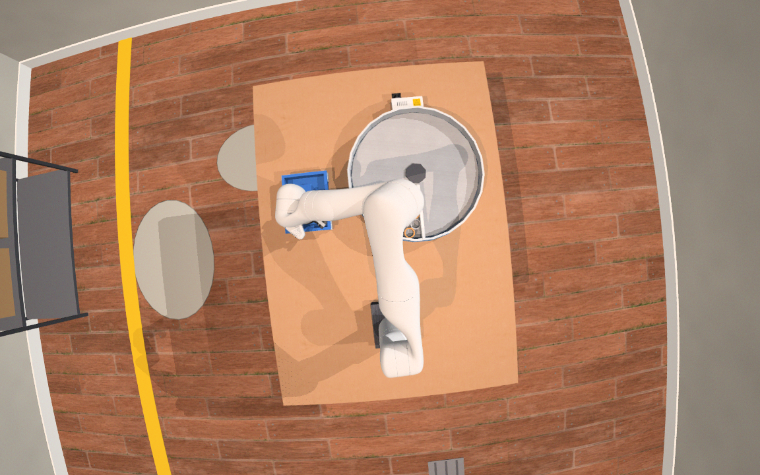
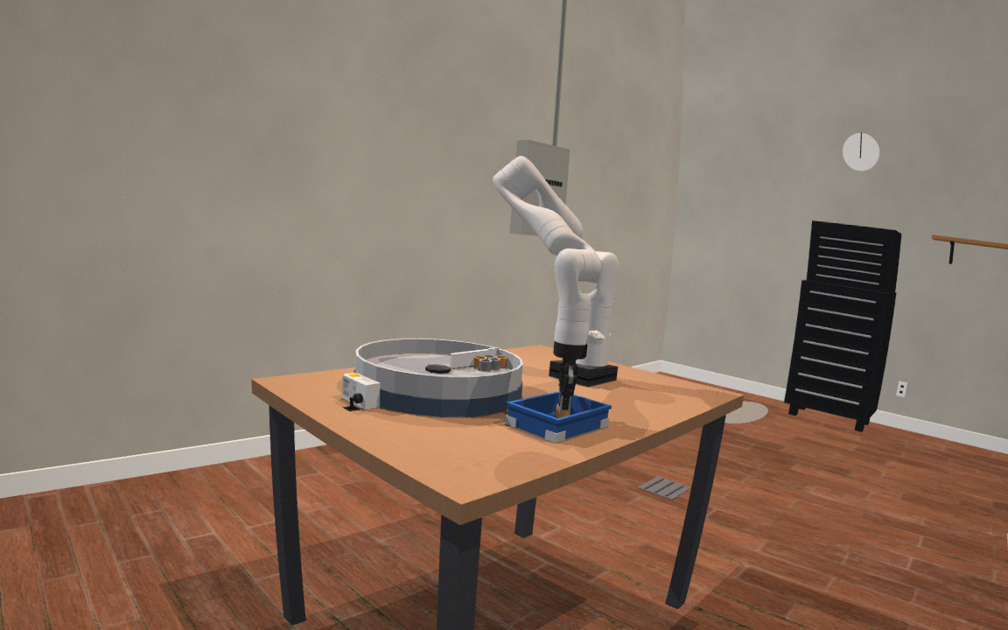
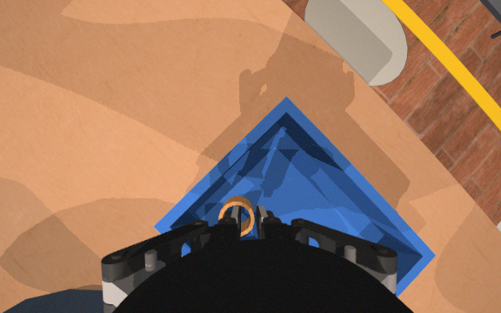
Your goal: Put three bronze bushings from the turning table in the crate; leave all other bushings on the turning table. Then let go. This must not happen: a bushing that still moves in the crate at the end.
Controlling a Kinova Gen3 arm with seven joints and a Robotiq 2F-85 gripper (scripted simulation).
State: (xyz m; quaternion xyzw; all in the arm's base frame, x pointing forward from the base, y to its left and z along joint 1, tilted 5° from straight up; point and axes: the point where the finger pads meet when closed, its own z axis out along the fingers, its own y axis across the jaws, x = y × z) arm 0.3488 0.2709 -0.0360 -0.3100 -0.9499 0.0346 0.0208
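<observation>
Right now my hand is 4 cm short of the blue crate, 3 cm to the right of it and 2 cm above it. Round my hand: turning table (32 cm to the right, 14 cm ahead, 1 cm above).
</observation>
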